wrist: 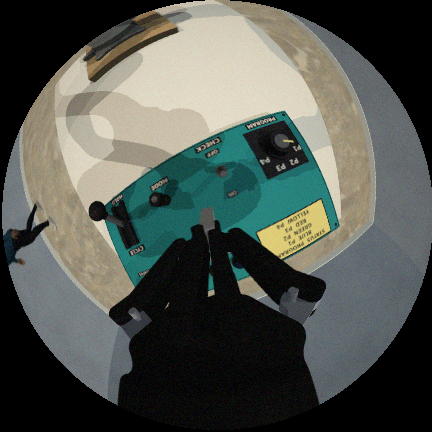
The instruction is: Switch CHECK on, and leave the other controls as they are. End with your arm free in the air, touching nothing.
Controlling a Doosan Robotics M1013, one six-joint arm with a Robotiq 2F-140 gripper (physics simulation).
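The CHECK switch, a small grey toggle, stands on the teal panel between its OFF label and its ON label. Which way its lever leans is too small to tell. My gripper is shut and empty. Its grey tips show below and left of the toggle in the view, apart from it and seemingly above the panel. The gripper's body and linkages hide part of the panel's lower side.
The PROGRAM knob points at P1. A black MODE control and a ball-ended HOLD/CYCLE lever are to the left. A yellow status label is at the lower right. A wooden block with dark items lies far off; a person shows at left.
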